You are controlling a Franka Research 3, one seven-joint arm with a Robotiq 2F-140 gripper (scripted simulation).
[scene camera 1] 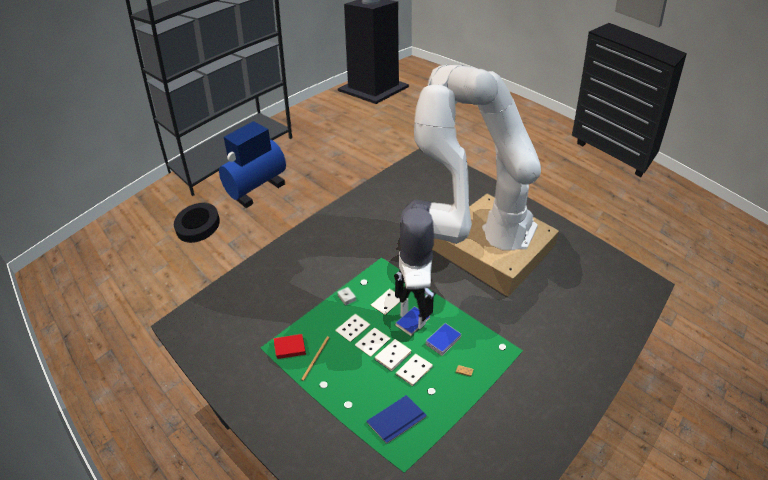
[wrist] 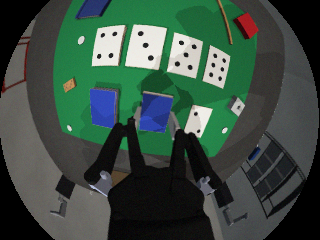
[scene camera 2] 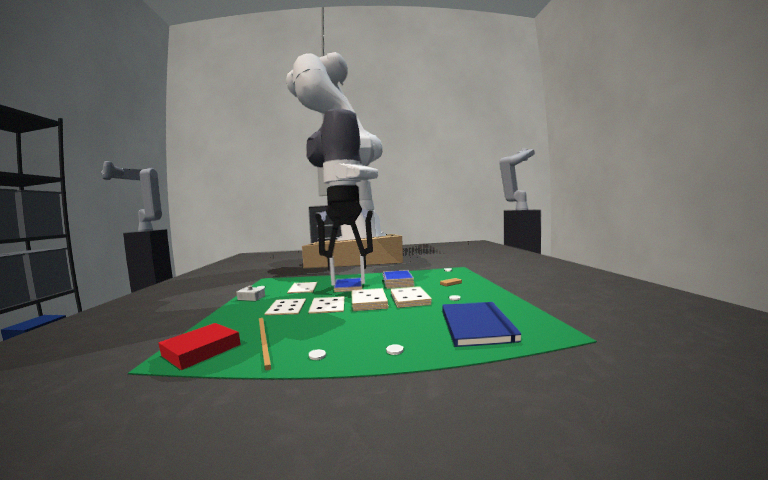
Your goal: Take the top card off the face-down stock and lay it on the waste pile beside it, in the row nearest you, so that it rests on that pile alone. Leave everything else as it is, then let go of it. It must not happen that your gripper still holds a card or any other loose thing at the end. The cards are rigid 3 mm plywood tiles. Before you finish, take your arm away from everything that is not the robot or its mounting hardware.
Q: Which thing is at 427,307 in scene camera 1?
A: The gripper.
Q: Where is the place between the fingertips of the gripper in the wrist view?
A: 154,114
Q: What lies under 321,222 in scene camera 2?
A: The gripper.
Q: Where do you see a red block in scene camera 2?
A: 183,351
